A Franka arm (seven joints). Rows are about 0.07 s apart.
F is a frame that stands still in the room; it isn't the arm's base.
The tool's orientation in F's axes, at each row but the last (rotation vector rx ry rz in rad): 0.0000, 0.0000, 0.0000; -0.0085, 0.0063, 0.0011; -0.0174, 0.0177, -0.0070; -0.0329, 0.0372, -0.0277; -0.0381, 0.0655, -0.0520; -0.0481, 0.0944, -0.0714; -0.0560, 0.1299, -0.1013; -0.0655, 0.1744, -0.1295; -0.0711, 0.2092, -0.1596; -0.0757, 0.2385, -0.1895
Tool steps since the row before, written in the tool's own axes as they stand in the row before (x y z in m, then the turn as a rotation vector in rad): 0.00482, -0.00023, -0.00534, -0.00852, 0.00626, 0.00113; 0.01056, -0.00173, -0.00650, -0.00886, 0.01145, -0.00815; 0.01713, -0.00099, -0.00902, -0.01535, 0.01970, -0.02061; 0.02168, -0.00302, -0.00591, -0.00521, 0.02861, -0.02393; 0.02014, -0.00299, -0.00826, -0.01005, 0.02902, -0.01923; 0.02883, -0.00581, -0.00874, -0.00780, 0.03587, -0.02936; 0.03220, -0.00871, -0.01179, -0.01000, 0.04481, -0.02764; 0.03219, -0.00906, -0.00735, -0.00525, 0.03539, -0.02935; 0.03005, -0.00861, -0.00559, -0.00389, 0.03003, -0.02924; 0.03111, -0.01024, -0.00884, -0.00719, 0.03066, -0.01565
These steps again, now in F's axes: 0.00482, -0.00023, -0.00534, -0.00852, 0.00626, 0.00113; 0.01052, -0.00177, -0.00655, -0.00892, 0.01137, -0.00819; 0.01696, -0.00127, -0.00930, -0.01558, 0.01945, -0.02068; 0.02135, -0.00382, -0.00660, -0.00533, 0.02796, -0.02466; 0.01937, -0.00435, -0.00941, -0.00982, 0.02880, -0.01968; 0.02739, -0.00830, -0.01106, -0.00809, 0.03500, -0.03032; 0.02936, -0.01259, -0.01520, -0.00916, 0.04420, -0.02889; 0.02902, -0.01368, -0.01196, -0.00598, 0.03415, -0.03065; 0.02654, -0.01374, -0.01075, -0.00545, 0.02865, -0.03036; 0.02572, -0.01657, -0.01465, -0.00520, 0.03062, -0.01650
